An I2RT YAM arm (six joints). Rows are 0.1 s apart.
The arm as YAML. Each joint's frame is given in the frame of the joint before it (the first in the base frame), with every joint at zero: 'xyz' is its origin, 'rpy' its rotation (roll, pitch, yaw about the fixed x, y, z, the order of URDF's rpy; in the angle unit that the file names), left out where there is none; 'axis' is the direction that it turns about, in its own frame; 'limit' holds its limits. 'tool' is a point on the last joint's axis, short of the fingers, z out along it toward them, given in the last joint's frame.
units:
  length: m
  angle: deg
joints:
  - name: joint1
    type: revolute
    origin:
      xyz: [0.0, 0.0, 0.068]
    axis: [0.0, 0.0, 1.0]
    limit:
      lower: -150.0
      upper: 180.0
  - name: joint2
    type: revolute
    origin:
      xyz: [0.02, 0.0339, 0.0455]
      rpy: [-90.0, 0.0, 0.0]
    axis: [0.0, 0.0, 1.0]
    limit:
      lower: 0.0
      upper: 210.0
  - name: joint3
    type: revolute
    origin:
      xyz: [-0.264, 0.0, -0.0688]
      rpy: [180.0, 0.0, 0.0]
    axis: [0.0, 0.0, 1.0]
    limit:
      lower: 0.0
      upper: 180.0
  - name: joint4
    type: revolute
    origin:
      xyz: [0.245, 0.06, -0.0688]
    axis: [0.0, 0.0, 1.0]
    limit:
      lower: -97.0
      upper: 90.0
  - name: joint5
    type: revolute
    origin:
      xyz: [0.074, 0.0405, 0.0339]
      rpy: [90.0, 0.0, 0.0]
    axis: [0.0, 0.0, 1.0]
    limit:
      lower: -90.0
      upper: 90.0
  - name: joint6
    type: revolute
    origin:
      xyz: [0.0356, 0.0, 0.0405]
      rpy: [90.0, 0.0, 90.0]
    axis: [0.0, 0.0, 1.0]
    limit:
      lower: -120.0
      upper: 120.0
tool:
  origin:
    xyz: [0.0, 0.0, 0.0]
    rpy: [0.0, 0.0, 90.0]
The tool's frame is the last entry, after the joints.
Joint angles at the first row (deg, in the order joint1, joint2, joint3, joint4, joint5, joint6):
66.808 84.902 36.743 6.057 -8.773 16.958
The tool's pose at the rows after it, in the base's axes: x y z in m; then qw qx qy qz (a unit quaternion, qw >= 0):
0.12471, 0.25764, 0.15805, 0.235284, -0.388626, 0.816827, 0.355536
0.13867, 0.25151, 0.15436, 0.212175, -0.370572, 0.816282, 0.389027
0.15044, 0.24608, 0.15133, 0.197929, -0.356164, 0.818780, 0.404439
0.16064, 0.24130, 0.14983, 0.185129, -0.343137, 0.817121, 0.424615
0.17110, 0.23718, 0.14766, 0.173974, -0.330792, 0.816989, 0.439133
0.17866, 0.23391, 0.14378, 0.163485, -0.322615, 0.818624, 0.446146
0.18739, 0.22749, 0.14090, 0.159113, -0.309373, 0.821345, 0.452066
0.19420, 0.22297, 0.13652, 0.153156, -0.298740, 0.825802, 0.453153
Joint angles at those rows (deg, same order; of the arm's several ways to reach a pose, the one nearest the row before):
62.325 85.604 36.127 8.257 -15.013 18.275
58.544 86.744 35.686 10.366 -21.343 19.597
55.556 87.800 35.772 10.983 -25.127 20.125
52.925 88.678 35.859 12.036 -29.081 20.916
50.460 89.907 36.298 12.656 -32.336 21.445
48.695 91.225 36.650 12.832 -34.537 21.531
46.412 92.020 36.651 13.184 -36.382 21.709
44.739 93.162 36.824 13.186 -37.528 21.709

